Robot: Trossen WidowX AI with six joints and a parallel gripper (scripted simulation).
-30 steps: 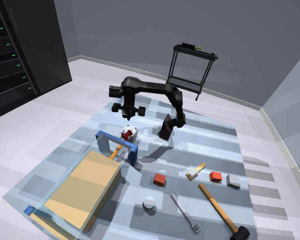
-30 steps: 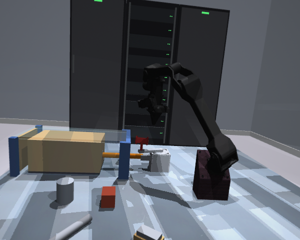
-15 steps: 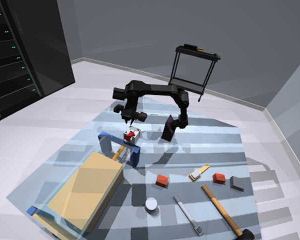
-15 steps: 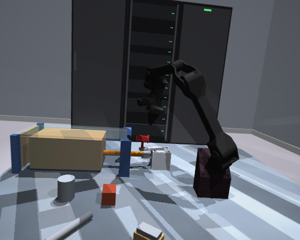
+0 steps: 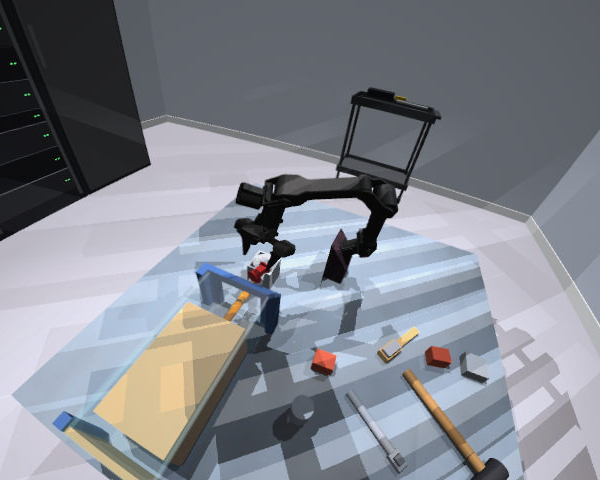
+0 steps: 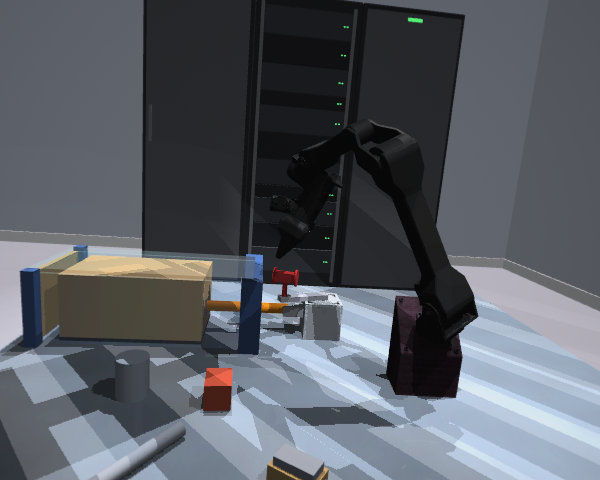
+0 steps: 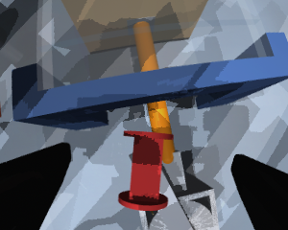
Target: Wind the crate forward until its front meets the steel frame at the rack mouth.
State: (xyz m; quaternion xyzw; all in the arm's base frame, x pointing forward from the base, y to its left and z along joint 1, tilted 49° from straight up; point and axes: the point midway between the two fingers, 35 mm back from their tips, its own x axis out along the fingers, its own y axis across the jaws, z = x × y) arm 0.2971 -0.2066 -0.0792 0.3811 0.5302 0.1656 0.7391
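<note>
The red knob is 10 mm behind my gripper tip and 70 mm below it. The rest, counted from my gripper tip: crank handle: 50 mm behind, 10 mm to the right, 100 mm below; grey winch: 120 mm behind, 40 mm to the right, 170 mm below; frame: 50 mm ahead, 20 mm to the right, 100 mm below.
</note>
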